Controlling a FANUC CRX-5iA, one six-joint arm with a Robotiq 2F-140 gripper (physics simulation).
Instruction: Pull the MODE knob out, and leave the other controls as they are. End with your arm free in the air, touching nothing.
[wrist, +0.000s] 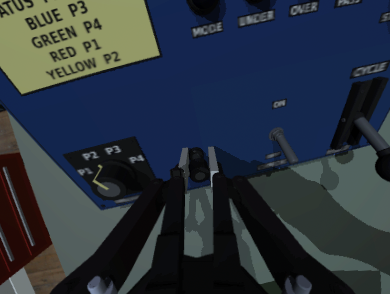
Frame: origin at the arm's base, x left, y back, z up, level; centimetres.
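Seen in the pictures: gripper, fingertip midpoint: (198, 155).
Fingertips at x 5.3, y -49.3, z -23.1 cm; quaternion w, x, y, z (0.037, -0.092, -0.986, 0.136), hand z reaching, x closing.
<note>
A point is followed by its place in that frame.
A small black knob (199, 172) @[x 5.6, y -48.0, z -19.2 cm] with a round end and a narrower neck stands out from the lower part of the blue panel (165, 110) @[x 7.8, y -56.0, z -20.0 cm]. Its label is hidden behind the gripper. My gripper (198, 155) @[x 5.3, y -49.3, z -23.1 cm] is shut on this knob, with one pale finger pad against each side. A MODE label (207, 29) @[x 1.7, y -61.8, z -16.7 cm] sits under a dark round fitting (203, 5) @[x 2.0, y -62.6, z -14.7 cm] cut off by the top edge.
The P1–P4 selector (116, 179) @[x 16.0, y -49.3, z -20.1 cm] is left of the fingers. Right are the ON toggle switch (286, 144) @[x -6.3, y -48.3, z -21.3 cm] and the CYCLE lever (370, 134) @[x -17.8, y -47.0, z -20.9 cm]. A yellow chart (110, 37) @[x 10.5, y -62.9, z -16.1 cm] is upper left, a red object (22, 210) far left.
</note>
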